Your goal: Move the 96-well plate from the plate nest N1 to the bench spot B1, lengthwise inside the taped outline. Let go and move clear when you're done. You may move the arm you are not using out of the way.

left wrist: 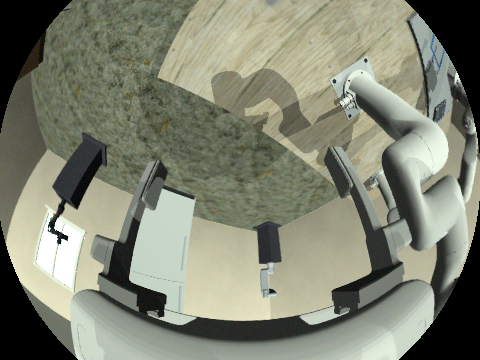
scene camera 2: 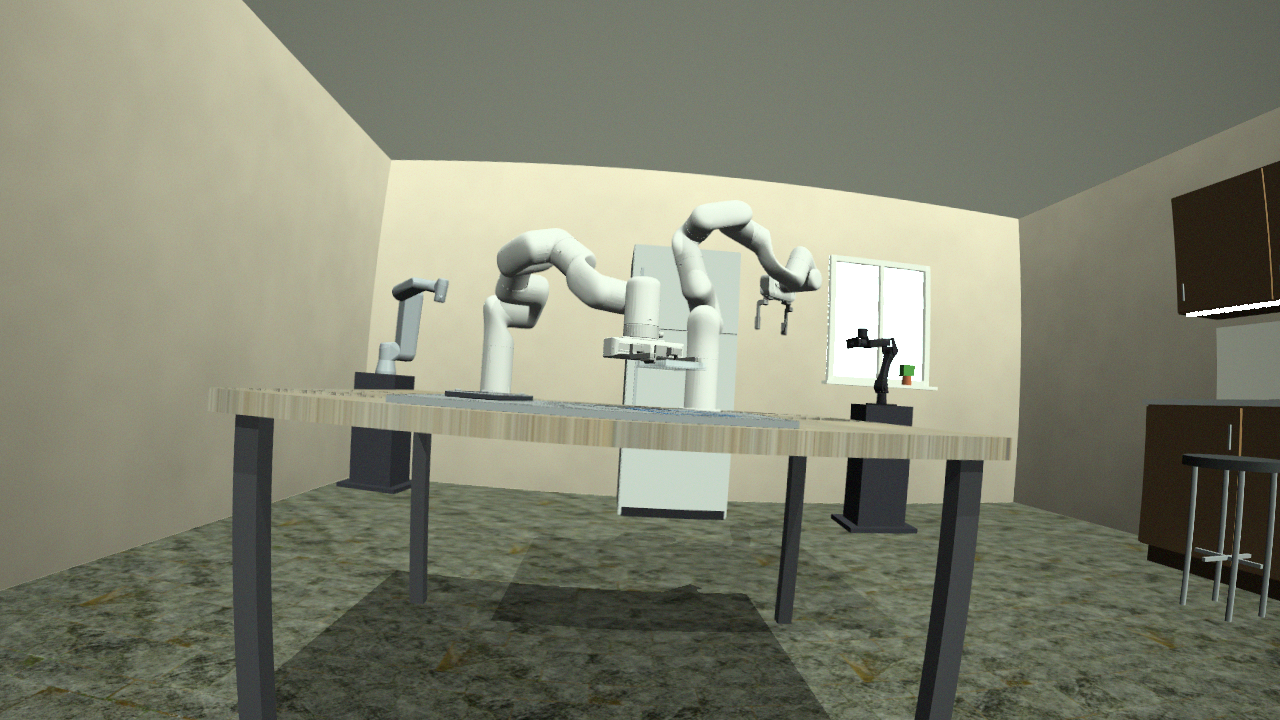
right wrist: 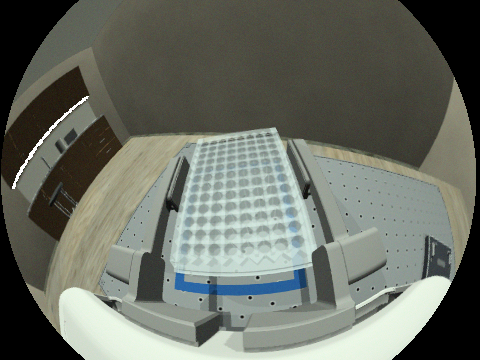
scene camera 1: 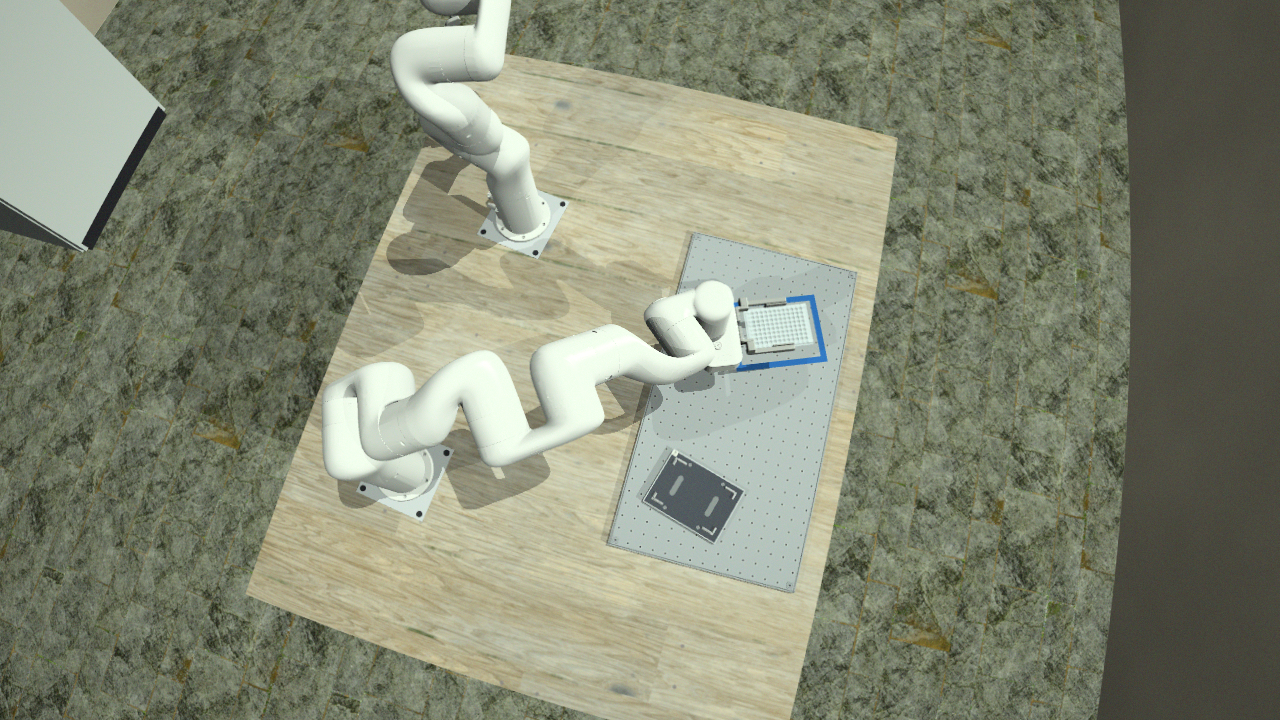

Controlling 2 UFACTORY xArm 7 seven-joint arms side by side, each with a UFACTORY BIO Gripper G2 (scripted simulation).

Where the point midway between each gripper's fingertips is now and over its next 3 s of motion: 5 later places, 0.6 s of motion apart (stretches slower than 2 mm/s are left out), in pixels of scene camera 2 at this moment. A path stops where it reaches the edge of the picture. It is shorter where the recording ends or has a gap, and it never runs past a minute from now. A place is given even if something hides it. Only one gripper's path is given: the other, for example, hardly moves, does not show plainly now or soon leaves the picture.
My right gripper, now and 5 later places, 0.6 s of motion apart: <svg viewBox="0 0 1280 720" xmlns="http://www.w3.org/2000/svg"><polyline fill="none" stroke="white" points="676,359 689,361 688,370 687,384 686,396 686,398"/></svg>
